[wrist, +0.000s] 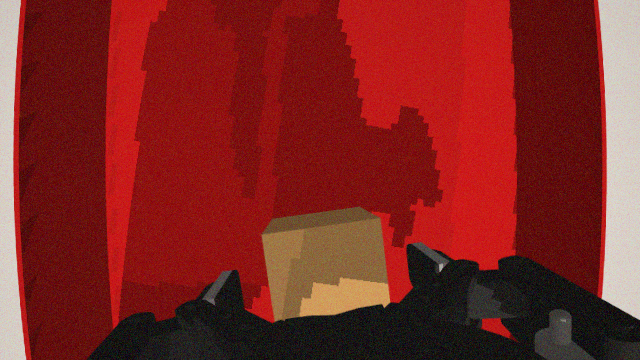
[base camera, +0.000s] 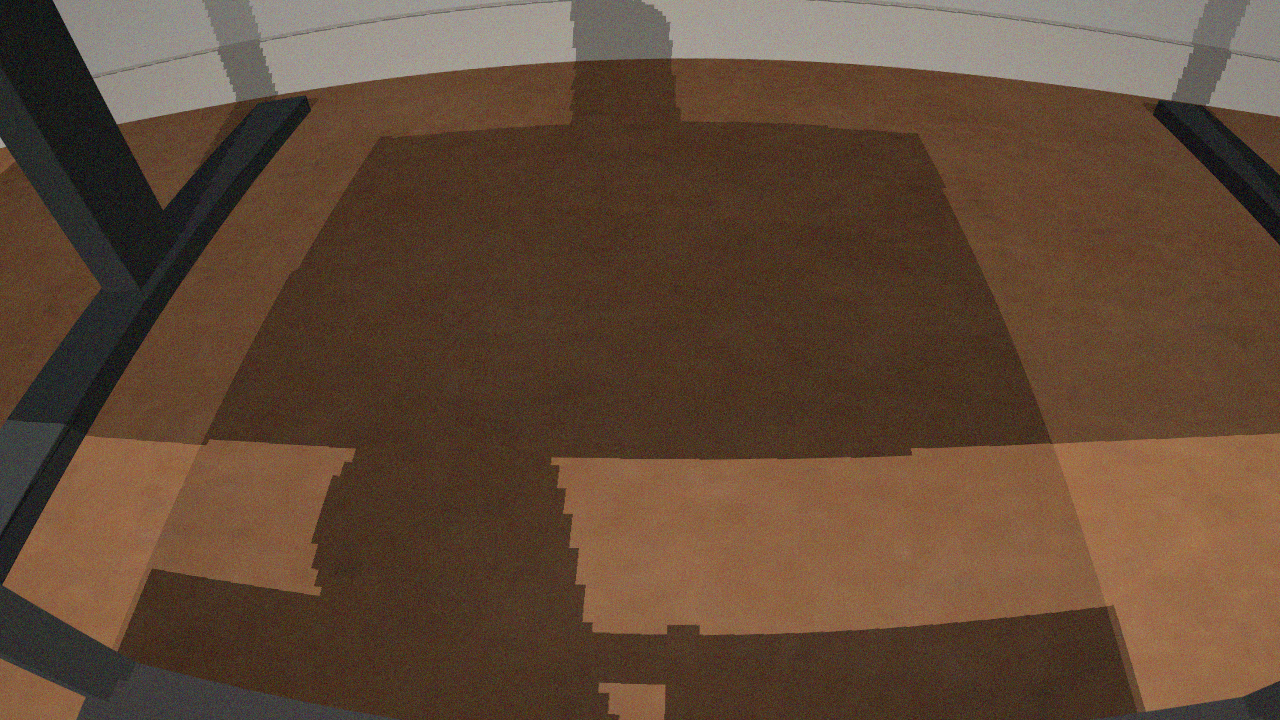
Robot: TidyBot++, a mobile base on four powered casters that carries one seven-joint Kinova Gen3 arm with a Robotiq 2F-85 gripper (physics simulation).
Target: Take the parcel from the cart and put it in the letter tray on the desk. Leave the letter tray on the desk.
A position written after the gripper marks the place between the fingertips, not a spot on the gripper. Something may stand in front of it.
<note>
In view: the gripper [wrist: 325,276], a tan cardboard parcel [wrist: 325,263] and a red letter tray [wrist: 151,151].
The base camera view misses the tan cardboard parcel: it is out of frame. The base camera view misses the red letter tray: it is out of frame.
</note>
